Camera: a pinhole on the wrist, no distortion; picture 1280 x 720 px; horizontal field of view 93.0 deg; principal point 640.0 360.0 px. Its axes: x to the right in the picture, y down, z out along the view. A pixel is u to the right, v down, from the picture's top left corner.
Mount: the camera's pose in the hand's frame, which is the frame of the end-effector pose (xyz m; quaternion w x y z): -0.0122 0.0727 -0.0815 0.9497 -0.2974 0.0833 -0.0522
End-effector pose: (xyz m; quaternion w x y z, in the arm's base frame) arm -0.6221 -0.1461 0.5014 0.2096 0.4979 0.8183 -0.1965
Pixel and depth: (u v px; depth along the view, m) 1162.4 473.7 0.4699
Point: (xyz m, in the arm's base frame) -0.4816 0.2469 0.0408
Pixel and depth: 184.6 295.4 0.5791
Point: -0.0468 -0.4676 0.2350
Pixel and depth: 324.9 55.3 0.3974
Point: -0.3592 -0.3882 0.2457
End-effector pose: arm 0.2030 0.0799 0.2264 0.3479 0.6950 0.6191 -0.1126
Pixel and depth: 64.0 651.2 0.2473
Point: 0.5068 -0.1155 0.3965
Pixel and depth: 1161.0 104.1 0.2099
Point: 0.3613 0.1645 0.0551
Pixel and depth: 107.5 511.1 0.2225
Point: 0.4493 -0.0989 0.3456
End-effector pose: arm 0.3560 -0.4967 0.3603 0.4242 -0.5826 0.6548 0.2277
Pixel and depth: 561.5 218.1 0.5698
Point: 0.2128 -0.0741 0.0397
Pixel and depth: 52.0 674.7 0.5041
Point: -0.2007 0.0494 0.4209
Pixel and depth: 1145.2 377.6 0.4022
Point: 0.1828 -0.5104 -0.1167
